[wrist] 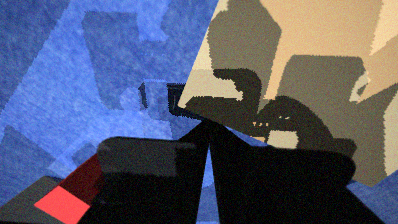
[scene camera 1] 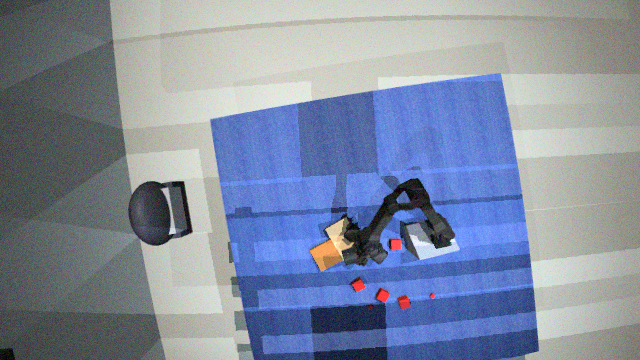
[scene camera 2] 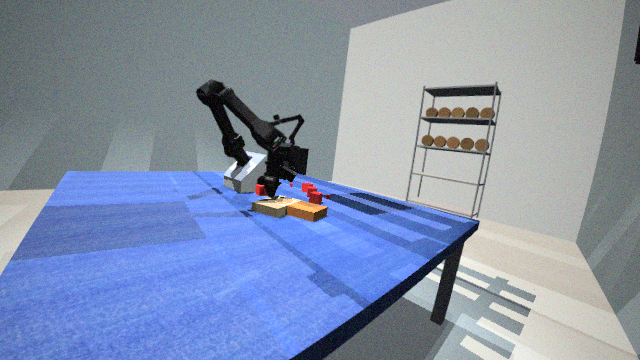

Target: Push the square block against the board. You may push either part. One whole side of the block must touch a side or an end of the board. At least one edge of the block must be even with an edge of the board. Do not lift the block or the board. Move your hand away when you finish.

Labels:
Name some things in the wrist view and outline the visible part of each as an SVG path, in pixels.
The gripper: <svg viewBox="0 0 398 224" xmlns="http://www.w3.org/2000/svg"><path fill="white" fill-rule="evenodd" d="M0 221L0 224L32 224ZM76 223L196 224L208 148L210 148L220 224L385 224L347 188L356 172L355 162L347 155L332 151L251 146L222 124L206 118L178 140L113 136L101 141L97 147L97 155L103 171L103 178L105 178L105 184L91 201L92 207L89 207Z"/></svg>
A tan board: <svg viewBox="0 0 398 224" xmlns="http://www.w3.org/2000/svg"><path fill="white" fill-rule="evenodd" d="M218 1L177 106L274 147L332 151L347 155L356 164L356 172L352 180L369 187L375 186L398 169L398 0Z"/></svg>

